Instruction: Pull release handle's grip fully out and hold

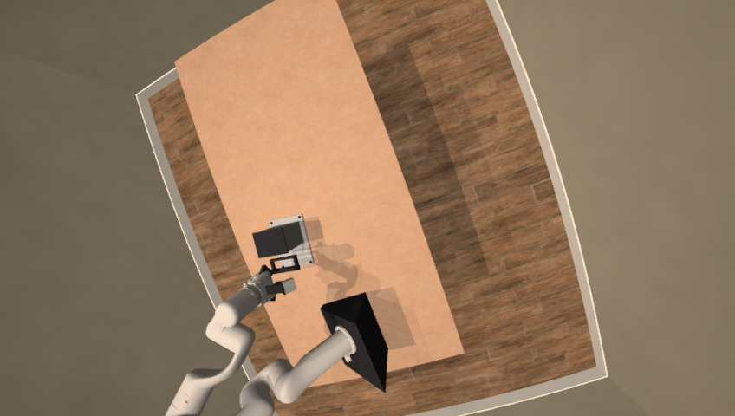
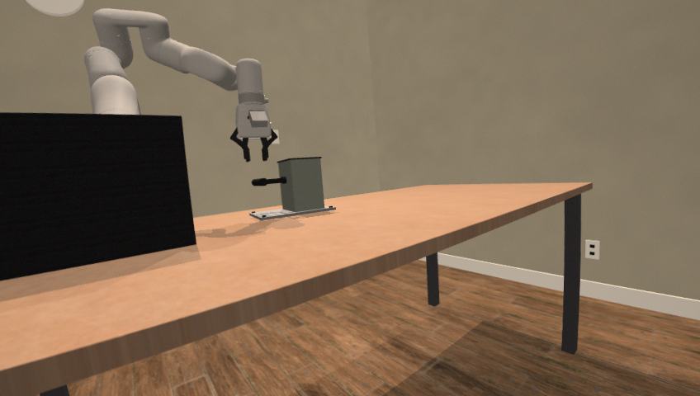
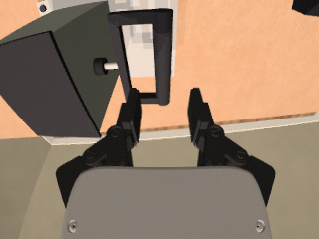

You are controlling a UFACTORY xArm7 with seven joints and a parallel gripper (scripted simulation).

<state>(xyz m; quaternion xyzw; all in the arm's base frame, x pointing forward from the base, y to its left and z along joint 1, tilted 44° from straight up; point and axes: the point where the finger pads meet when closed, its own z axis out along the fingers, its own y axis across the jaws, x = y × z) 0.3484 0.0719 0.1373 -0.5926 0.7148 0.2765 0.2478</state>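
The grey base plate is 90 mm ahead of my hand, 20 mm to the right of it and 190 mm below it.
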